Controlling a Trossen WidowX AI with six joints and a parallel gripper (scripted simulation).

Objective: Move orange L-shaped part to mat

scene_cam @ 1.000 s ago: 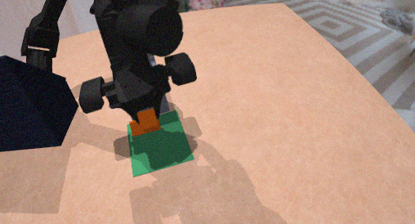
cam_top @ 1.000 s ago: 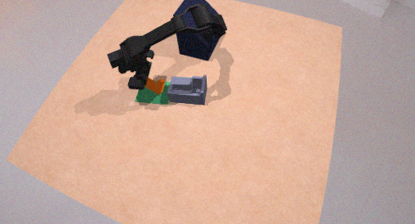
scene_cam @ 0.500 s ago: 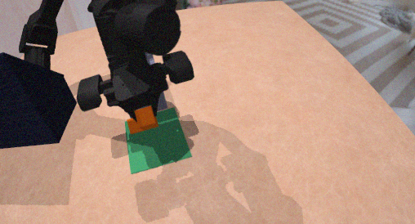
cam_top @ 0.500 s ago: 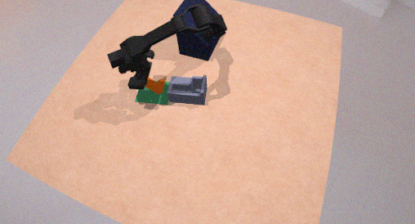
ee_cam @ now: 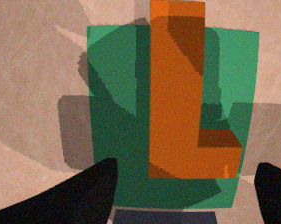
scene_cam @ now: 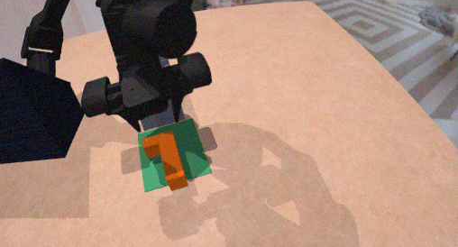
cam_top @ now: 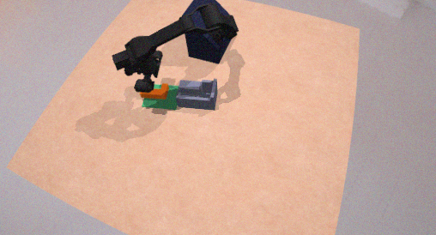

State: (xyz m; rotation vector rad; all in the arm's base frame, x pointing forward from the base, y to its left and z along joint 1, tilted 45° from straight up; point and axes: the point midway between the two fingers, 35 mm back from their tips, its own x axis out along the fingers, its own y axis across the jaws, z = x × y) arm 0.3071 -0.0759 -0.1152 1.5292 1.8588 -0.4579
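Now: gripper tip 50 mm above the orange L-shaped part, 10 mm to the right of it and 10 mm past it. Round my gripper tip: green mat 100 mm below, 20 mm to the left.
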